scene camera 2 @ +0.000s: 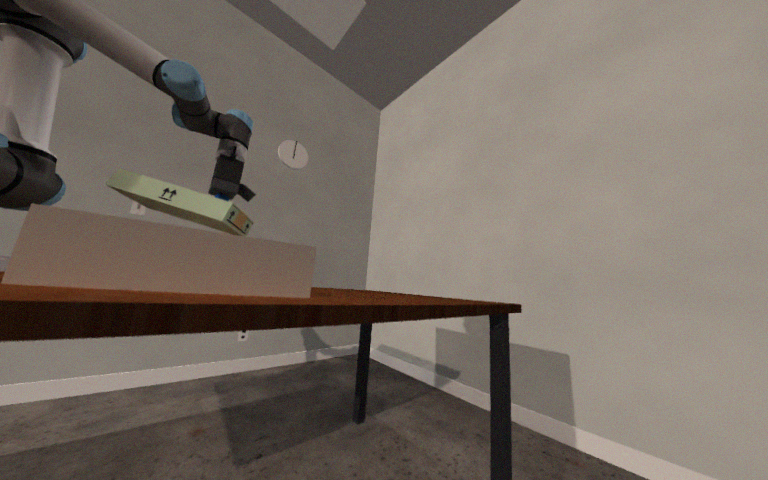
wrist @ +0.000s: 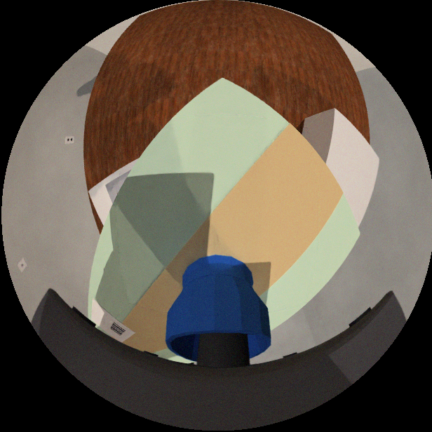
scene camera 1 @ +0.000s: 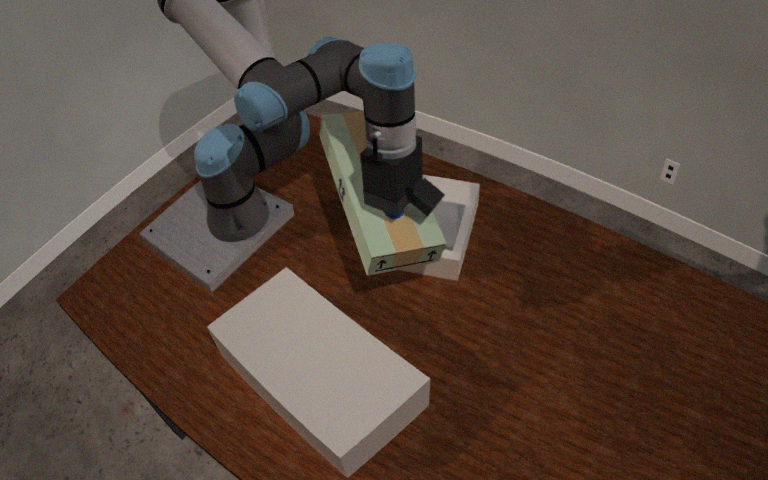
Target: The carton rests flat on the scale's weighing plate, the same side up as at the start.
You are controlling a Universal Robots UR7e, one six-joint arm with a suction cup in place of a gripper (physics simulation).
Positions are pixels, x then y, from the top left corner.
Labels:
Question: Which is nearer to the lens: the pale green carton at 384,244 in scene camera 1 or the white scale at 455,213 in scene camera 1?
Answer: The pale green carton.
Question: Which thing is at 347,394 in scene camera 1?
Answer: A large white box.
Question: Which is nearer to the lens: the pale green carton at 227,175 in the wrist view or the white scale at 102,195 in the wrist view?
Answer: The pale green carton.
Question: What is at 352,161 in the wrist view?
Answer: A large white box.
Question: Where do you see my suction cup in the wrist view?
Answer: At 217,296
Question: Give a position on a large white box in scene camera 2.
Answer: At 58,247

